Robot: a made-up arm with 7 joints.
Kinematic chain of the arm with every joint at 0, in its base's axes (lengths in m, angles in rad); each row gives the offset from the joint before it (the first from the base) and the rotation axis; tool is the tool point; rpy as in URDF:
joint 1: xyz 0 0.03 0.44 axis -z
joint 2: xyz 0 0.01 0.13 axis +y
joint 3: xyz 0.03 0 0.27 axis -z
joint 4: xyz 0 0.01 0.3 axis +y
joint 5: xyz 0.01 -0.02 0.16 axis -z
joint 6: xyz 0 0 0.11 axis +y
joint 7: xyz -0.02 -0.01 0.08 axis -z
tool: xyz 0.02 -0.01 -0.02 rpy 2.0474 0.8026 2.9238
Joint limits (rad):
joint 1: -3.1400..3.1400
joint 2: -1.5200..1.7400
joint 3: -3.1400..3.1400
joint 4: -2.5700..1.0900
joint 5: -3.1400..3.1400
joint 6: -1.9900..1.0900
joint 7: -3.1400..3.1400
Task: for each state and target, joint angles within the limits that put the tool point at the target. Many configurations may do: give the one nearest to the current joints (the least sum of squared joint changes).
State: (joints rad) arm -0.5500 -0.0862 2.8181 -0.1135 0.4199 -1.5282 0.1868
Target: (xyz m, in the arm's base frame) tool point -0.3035 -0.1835 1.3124
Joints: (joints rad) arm -0.7169 -0.5755 2.8261 -0.0647 0.4368 -1.7317 0.2250
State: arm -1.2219 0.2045 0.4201 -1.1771 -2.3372 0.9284 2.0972
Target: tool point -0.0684 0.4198 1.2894
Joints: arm -1.2768 0.6722 0.6089 -0.9190 -2.3117 0.9128 2.0839
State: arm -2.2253 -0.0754 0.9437 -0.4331 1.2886 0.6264 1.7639
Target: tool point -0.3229 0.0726 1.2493
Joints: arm -1.9899 0.4525 1.0623 -1.1753 1.3256 0.5735 1.7251
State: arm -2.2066 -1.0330 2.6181 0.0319 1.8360 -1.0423 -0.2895
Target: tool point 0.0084 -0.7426 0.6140
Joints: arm -1.4540 -1.2750 2.8648 0.8500 1.9940 -1.2495 -0.3431
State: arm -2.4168 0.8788 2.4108 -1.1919 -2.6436 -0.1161 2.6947
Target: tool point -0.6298 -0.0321 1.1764
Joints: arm -2.9894 0.6379 2.3024 -0.7203 -2.6363 -0.0250 2.6859
